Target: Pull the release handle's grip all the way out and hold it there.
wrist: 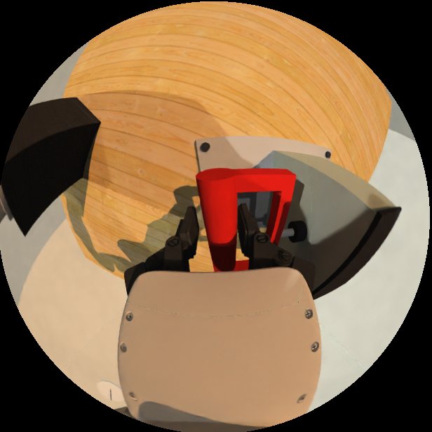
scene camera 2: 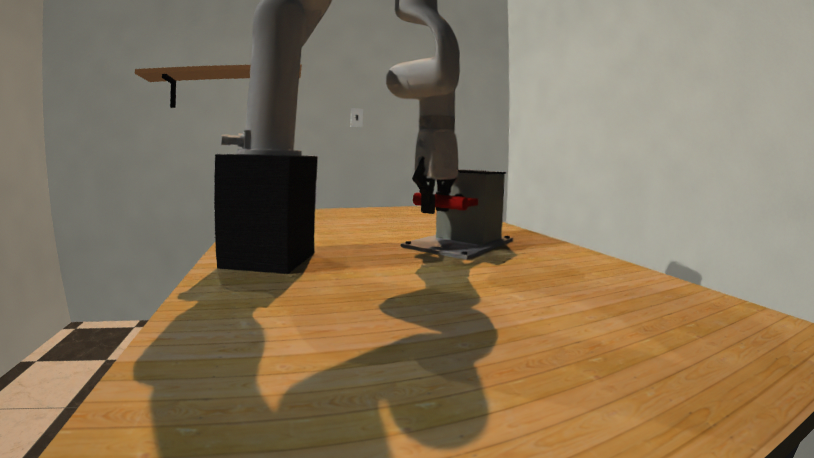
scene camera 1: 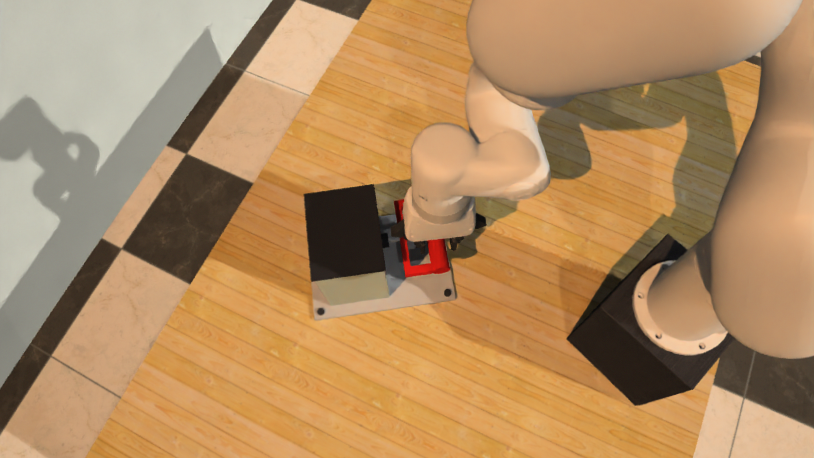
Labels:
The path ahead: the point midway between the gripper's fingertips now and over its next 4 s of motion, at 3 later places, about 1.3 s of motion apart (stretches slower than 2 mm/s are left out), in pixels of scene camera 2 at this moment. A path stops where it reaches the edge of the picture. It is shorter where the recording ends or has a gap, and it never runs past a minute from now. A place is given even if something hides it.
My gripper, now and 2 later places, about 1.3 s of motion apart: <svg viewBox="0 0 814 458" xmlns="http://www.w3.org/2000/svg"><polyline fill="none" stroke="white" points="435,212 430,212 420,213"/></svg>

